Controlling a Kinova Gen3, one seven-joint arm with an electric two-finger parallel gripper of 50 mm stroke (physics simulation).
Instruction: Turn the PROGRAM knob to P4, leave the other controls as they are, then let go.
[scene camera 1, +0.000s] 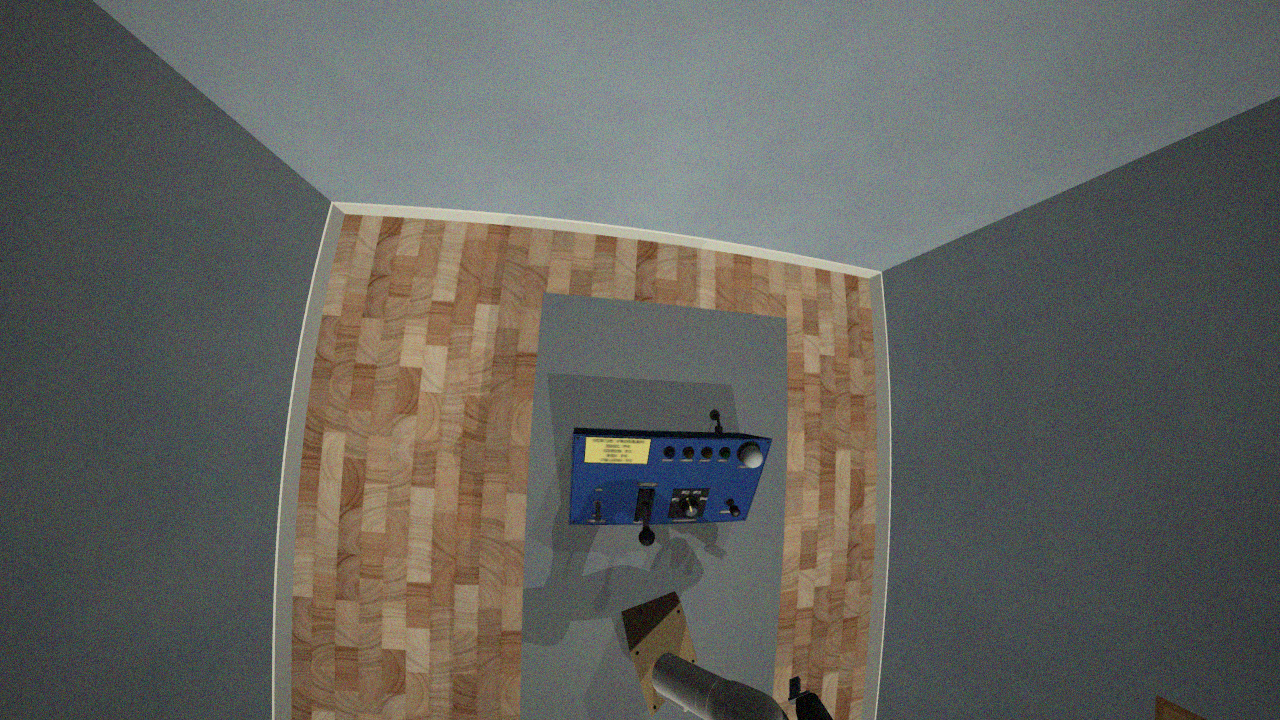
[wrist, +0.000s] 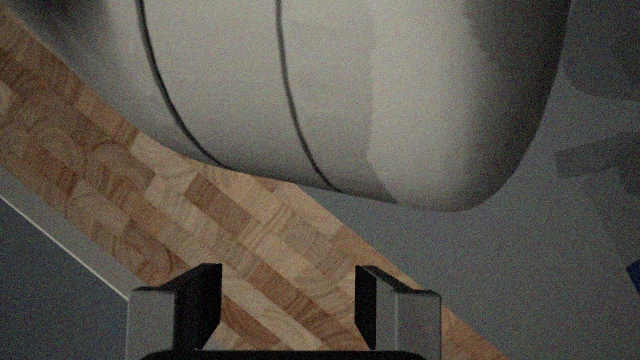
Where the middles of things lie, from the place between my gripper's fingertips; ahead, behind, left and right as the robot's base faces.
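Labels:
Blue panel (scene camera 1: 617, 469), from my hand: 24 cm below, 24 cm to the left, 44 cm ahead.

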